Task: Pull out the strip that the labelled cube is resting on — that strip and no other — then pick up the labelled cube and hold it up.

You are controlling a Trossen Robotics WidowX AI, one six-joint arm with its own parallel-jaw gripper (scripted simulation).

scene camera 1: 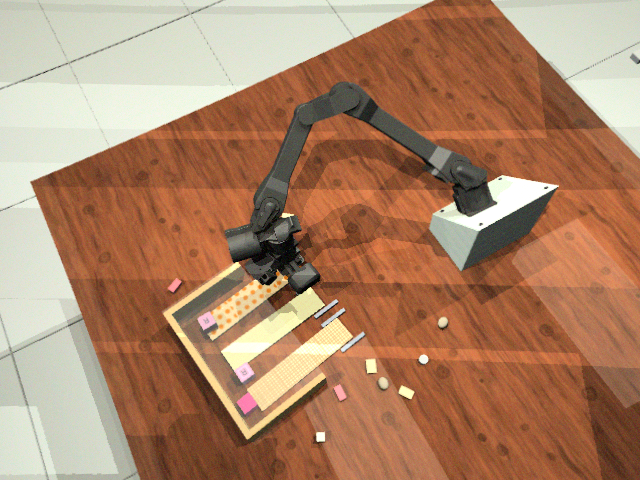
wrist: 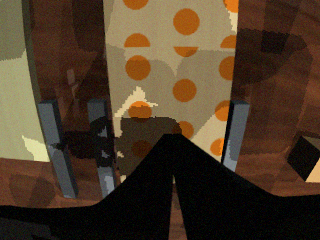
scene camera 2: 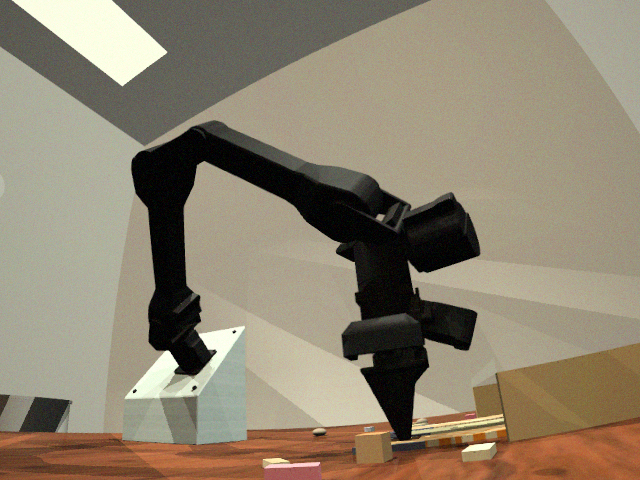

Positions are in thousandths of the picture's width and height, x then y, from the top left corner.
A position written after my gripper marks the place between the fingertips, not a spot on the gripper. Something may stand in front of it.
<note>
I see my gripper (scene camera 2: 632, 918) and an orange-dotted strip (scene camera 2: 776, 899).
The orange-dotted strip shows as well in the wrist view (wrist: 539, 310). My gripper is seen too in scene camera 1 (scene camera 1: 449, 559) and in the wrist view (wrist: 536, 594).
</note>
